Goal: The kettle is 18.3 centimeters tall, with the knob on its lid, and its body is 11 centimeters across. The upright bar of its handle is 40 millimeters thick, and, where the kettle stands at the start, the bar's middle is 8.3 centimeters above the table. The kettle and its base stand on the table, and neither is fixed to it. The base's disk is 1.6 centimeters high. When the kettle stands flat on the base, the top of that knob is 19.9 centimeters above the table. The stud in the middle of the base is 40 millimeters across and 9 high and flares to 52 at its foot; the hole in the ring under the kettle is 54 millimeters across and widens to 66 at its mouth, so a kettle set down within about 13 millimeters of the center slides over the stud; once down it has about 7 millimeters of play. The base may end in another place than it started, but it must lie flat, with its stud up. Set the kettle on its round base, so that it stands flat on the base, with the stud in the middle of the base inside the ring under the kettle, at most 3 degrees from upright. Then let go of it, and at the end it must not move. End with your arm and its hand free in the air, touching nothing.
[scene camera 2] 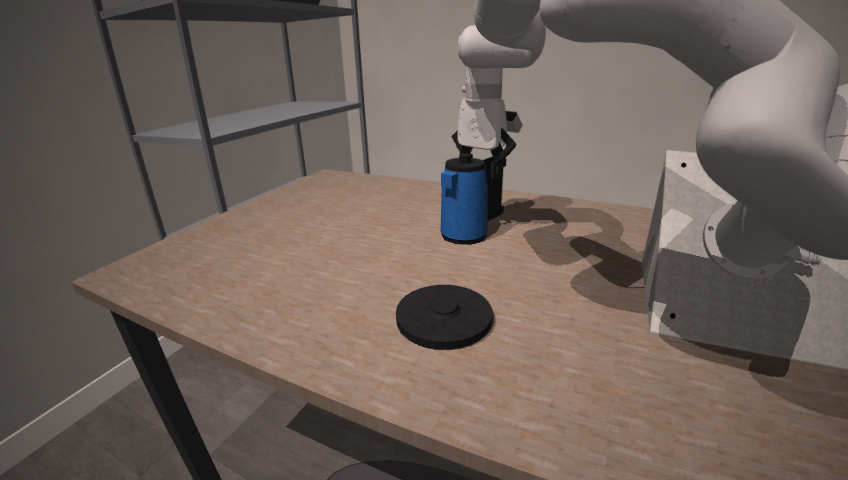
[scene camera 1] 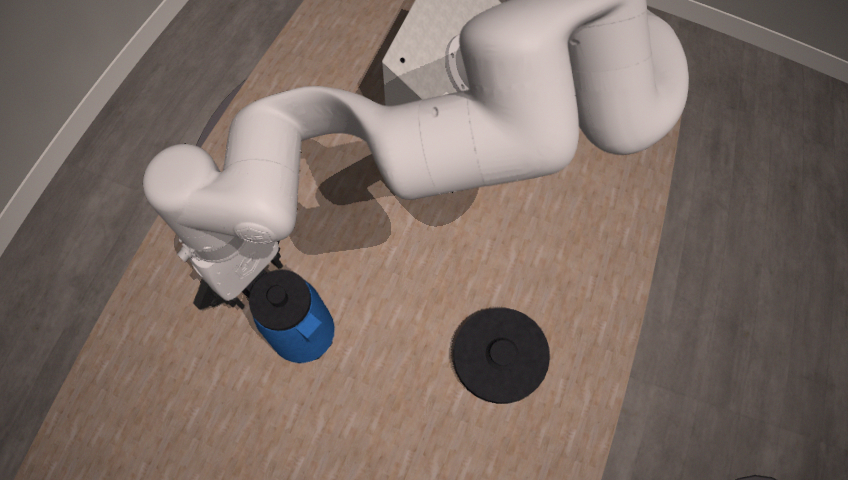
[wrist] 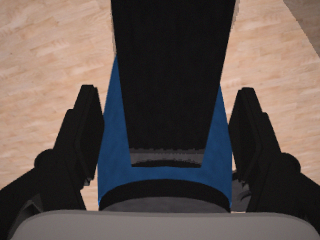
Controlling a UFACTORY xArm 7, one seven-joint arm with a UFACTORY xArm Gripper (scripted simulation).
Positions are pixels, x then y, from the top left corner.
Labels:
blue kettle: scene camera 2; scene camera 1; wrist 159,107
same spot on blue kettle: (scene camera 2: pixel 467 203) = (scene camera 1: pixel 324 311)

